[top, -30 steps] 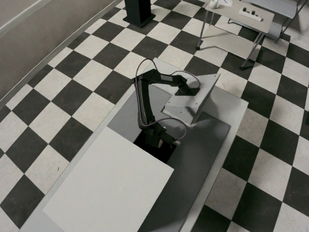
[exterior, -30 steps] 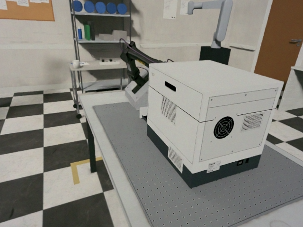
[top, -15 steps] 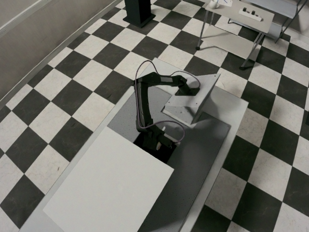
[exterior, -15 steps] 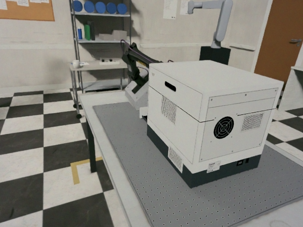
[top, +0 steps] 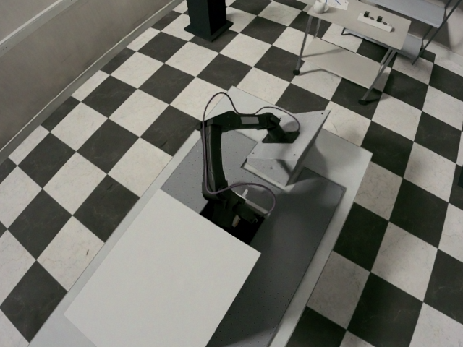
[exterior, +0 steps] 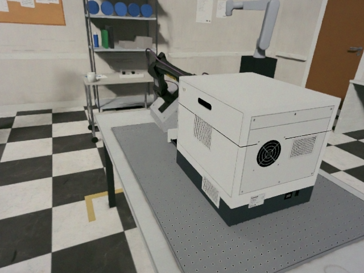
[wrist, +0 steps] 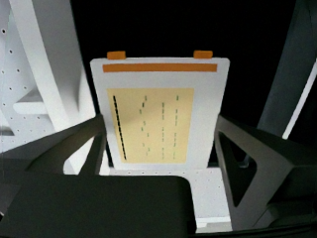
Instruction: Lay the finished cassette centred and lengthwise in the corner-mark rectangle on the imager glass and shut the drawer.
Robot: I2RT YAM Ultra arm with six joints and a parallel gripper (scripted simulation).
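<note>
Now: hand right at the finished cassette. From my hand the other things lie so: drawer 6 cm below, 3 cm ahead.
</note>
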